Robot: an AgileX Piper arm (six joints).
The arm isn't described. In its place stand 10 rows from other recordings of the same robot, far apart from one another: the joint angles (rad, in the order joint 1, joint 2, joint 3, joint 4, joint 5, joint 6), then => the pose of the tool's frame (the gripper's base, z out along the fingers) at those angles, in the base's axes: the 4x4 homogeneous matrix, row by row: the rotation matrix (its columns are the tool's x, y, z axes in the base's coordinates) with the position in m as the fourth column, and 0 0 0 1 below.
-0.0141, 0.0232, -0.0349, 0.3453, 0.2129, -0.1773 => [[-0.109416 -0.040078 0.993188 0.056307], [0.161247 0.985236 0.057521 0.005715], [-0.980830 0.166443 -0.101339 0.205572], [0 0 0 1]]
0.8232, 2.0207, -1.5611, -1.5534, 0.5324, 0.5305 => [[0.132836 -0.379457 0.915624 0.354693], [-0.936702 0.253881 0.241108 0.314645], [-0.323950 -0.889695 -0.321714 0.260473], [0 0 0 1]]
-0.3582, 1.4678, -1.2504, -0.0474, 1.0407, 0.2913 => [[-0.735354 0.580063 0.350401 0.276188], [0.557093 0.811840 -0.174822 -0.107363], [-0.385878 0.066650 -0.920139 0.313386], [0 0 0 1]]
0.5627, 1.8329, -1.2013, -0.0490, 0.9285, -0.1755 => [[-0.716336 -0.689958 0.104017 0.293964], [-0.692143 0.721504 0.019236 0.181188], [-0.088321 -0.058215 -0.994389 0.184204], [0 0 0 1]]
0.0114, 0.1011, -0.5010, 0.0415, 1.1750, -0.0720 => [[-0.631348 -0.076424 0.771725 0.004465], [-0.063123 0.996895 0.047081 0.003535], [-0.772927 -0.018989 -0.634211 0.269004], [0 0 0 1]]
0.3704, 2.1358, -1.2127, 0.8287, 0.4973, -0.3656 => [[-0.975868 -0.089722 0.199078 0.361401], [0.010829 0.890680 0.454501 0.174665], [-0.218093 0.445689 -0.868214 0.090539], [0 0 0 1]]
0.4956, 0.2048, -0.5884, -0.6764, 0.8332, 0.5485 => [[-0.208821 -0.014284 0.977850 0.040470], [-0.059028 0.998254 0.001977 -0.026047], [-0.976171 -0.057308 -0.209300 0.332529], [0 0 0 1]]
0.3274, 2.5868, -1.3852, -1.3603, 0.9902, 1.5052 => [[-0.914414 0.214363 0.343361 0.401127], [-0.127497 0.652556 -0.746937 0.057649], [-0.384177 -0.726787 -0.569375 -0.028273], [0 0 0 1]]
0.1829, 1.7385, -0.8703, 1.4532, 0.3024, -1.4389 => [[-0.720565 -0.366362 0.588697 0.327697], [-0.124766 0.903665 0.409662 0.087983], [-0.682070 0.221739 -0.696859 0.170669], [0 0 0 1]]
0.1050, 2.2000, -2.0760, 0.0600, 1.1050, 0.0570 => [[-0.911529 -0.050578 0.408114 0.483471], [-0.011845 0.995225 0.096883 0.055854], [-0.411066 0.083477 -0.907776 0.258732], [0 0 0 1]]
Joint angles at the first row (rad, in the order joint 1, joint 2, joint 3, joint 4, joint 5, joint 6):
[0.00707 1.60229 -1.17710 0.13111 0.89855 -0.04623]
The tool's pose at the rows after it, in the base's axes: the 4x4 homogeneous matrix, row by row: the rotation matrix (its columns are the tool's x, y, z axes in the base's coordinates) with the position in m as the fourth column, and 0 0 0 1 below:
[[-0.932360 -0.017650 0.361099 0.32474], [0.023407 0.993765 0.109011 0.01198], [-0.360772 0.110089 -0.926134 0.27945], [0 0 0 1]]
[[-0.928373 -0.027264 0.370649 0.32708], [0.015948 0.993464 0.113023 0.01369], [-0.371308 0.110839 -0.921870 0.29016], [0 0 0 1]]
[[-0.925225 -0.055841 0.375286 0.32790], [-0.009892 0.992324 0.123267 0.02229], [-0.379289 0.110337 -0.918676 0.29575], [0 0 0 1]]
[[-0.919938 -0.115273 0.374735 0.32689], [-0.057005 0.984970 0.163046 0.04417], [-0.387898 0.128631 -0.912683 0.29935], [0 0 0 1]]
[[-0.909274 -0.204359 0.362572 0.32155], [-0.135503 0.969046 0.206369 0.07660], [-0.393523 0.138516 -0.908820 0.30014], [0 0 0 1]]
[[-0.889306 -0.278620 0.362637 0.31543], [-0.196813 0.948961 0.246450 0.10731], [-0.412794 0.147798 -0.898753 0.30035], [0 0 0 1]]
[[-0.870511 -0.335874 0.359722 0.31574], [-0.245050 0.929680 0.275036 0.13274], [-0.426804 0.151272 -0.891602 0.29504], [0 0 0 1]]
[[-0.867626 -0.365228 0.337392 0.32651], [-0.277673 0.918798 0.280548 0.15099], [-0.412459 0.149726 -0.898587 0.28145], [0 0 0 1]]
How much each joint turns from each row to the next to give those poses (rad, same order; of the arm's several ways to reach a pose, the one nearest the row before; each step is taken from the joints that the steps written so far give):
[-0.00001 -0.01407 -0.07302 0.00000 0.05295 0.00000]
[0.00455 0.00000 -0.04143 0.00001 0.03034 -0.00001]
[0.02607 -0.00002 -0.02116 -0.00071 0.01268 0.00001]
[0.06217 0.00002 -0.01222 0.01885 0.00229 0.00002]
[0.09791 0.00000 -0.00174 0.00809 -0.00561 0.00573]
[0.09420 0.00238 0.00001 0.00353 -0.02658 0.01641]
[0.07171 0.02971 -0.01165 0.00095 -0.03533 0.00808]
[0.03746 0.07040 -0.03611 -0.00094 -0.01864 0.00071]

